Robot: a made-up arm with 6 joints.
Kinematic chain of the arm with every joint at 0, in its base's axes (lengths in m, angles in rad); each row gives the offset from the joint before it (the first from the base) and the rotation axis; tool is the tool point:
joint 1: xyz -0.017 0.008 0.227 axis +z
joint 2: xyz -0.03 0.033 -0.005 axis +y
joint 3: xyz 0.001 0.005 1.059 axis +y
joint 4: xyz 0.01 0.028 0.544 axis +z
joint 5: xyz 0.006 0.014 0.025 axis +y
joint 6: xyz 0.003 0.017 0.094 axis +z
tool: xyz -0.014 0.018 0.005
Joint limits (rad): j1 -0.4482..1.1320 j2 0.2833..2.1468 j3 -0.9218..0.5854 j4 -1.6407..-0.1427 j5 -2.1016..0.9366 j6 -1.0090..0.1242
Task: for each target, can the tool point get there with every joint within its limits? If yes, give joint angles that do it. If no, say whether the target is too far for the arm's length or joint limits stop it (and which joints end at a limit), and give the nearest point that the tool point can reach.
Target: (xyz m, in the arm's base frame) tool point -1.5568 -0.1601 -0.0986
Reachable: no: joint limits stop it (at a limit: joint 2, joint 3, joint 4) | nearest point -0.1798 -0.0098 1.6221 | short by 2.209 m
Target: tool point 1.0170 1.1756 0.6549
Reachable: yes | joints 0.7944 1.5502 -0.7281 -1.3871 -0.0161 -0.0619
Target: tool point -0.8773 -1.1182 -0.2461
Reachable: no: joint limits stop it (at a limit: joint 1, joint 2, joint 3, joint 5, joint 6) | nearest point 0.9108 -0.4619 -0.9513 | short by 2.031 m
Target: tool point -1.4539 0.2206 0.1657
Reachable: no: joint limits stop it (at a limit: joint 2, joint 3, joint 4) | nearest point -0.1816 0.0324 1.6243 | short by 1.945 m
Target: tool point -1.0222 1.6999 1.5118
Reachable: no: too far | nearest point 0.2720 1.0318 1.4493 | short by 1.458 m
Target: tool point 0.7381 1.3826 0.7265
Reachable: yes | joints 0.9748 1.1123 0.3796 -0.8968 -0.7269 -0.4816
